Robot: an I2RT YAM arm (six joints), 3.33 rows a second.
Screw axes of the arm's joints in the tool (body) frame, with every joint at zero. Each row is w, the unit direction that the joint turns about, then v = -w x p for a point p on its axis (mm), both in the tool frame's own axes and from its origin. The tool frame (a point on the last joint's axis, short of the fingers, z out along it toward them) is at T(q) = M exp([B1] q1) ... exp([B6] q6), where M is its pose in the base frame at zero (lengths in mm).
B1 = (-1, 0, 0, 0.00, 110.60, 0.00)
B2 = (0, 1, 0, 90.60, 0.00, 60.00)
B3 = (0, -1, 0, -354.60, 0.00, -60.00)
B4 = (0, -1, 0, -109.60, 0.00, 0.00)
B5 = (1, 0, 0, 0.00, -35.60, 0.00)
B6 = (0, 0, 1, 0.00, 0.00, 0.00)
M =
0 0 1 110.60
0 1 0 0.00
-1 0 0 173.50
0 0 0 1
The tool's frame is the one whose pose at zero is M.
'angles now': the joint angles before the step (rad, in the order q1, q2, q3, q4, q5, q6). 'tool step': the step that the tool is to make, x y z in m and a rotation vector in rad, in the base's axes. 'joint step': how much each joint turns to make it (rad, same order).
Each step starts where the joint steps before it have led.
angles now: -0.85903 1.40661 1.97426 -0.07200 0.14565 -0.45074
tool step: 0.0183 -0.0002 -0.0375 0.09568 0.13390 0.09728
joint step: 0.04436 -0.05049 -0.15488 -0.05511 -0.06271 -0.01095
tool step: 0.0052 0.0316 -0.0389 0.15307 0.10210 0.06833
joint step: 0.11360 -0.12420 -0.17784 -0.12894 0.05347 0.02900
